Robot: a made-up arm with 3 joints. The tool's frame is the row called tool. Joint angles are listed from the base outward. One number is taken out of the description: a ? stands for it. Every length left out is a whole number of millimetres.
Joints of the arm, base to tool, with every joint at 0 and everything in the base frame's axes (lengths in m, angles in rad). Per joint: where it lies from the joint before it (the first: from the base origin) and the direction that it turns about. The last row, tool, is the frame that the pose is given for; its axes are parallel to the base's.
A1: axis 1 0 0 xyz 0.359 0.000 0.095
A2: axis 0 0 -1 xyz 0.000 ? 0.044
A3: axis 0 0 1 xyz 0.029 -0.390 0.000
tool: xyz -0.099 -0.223 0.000
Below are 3 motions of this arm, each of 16 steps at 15 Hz.
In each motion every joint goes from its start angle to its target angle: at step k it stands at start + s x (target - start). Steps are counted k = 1, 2, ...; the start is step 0. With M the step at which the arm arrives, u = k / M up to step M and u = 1 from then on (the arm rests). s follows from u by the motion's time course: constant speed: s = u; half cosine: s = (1 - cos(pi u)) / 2; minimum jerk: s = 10 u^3 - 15 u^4 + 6 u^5.
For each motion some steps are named. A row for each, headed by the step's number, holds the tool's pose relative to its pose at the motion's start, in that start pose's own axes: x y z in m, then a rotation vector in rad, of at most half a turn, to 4 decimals.
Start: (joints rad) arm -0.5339 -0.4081 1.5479
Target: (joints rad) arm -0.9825 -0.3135 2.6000
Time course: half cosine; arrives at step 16
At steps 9, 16:
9: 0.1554 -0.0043 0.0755 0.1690 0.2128 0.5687
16: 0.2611 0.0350 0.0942 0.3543 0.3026 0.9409

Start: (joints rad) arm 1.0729 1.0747 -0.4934
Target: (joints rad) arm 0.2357 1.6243 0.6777
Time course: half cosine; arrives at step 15
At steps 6, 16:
6: -0.0353 -0.0497 0.0429 -0.0318 -0.2880 0.2132
16: -0.1266 -0.0770 0.0732 -0.2621 -0.8087 0.5843

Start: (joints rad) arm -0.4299 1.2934 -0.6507
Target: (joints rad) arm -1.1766 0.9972 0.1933
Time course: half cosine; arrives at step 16
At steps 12, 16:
12: 0.2086 0.0569 0.1856 -0.0749 -0.6582 0.9390
16: 0.2126 0.0807 0.2460 -0.1539 -0.7718 1.0844

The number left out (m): -0.060
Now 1 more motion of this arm.
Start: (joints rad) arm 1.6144 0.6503 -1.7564
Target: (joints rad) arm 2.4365 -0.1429 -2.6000
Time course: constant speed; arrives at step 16
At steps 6, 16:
6: -0.0477 0.1111 -0.0636 -0.2307 0.2045 -0.0188
16: -0.2181 0.2196 -0.1654 -0.6237 0.5357 -0.0475

